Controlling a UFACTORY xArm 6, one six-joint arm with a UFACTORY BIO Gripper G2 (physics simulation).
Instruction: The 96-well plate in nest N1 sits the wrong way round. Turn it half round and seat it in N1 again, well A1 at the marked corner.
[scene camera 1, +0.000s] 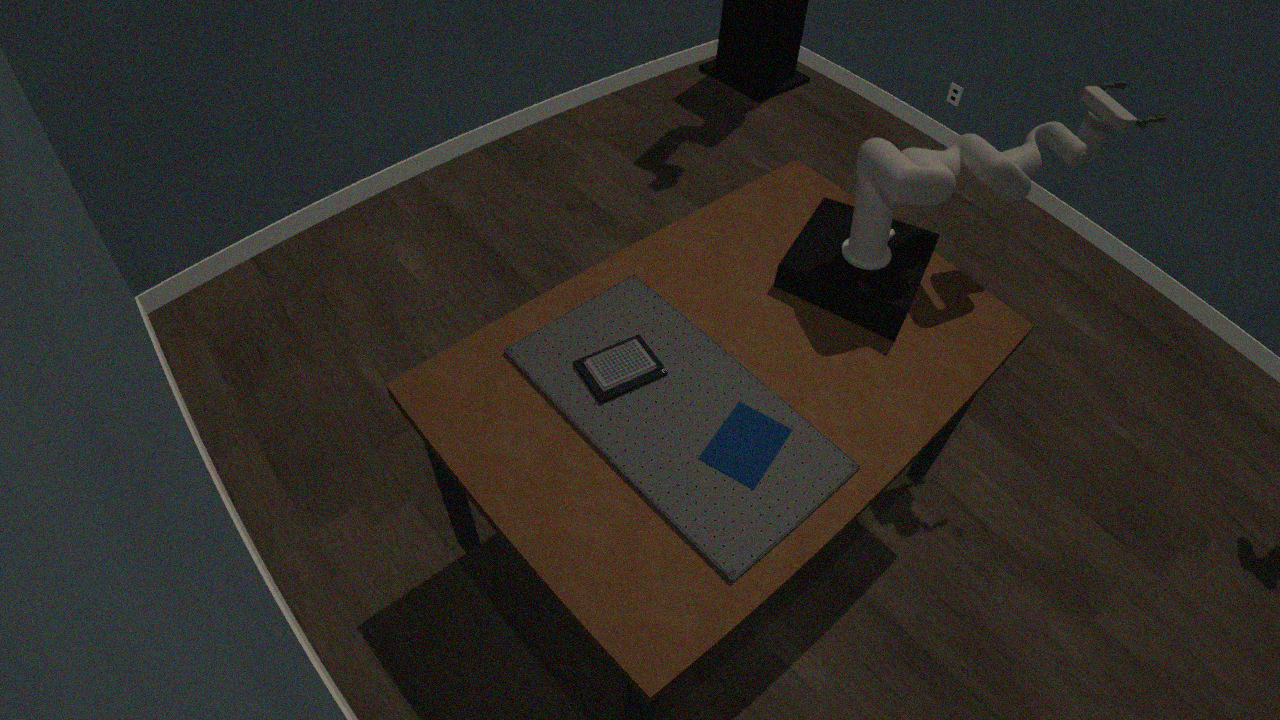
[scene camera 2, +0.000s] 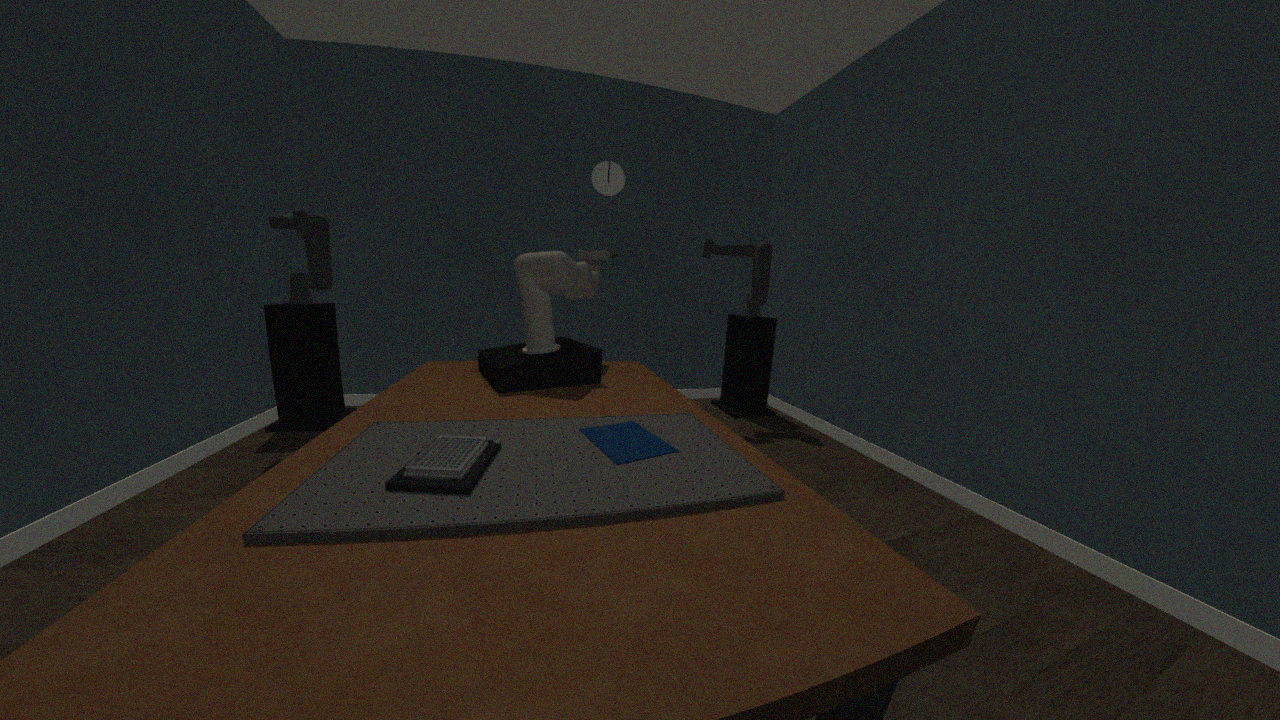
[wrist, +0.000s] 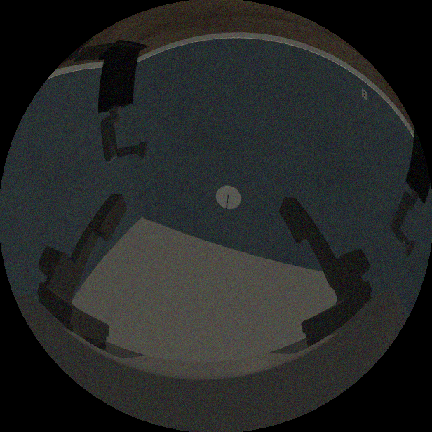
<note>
In view: my gripper (scene camera 1: 1144, 100), a black nest N1 (scene camera 2: 476, 471) and a flat blue square (scene camera 1: 744, 447).
The flat blue square is seen too in scene camera 2 (scene camera 2: 625, 442).
</note>
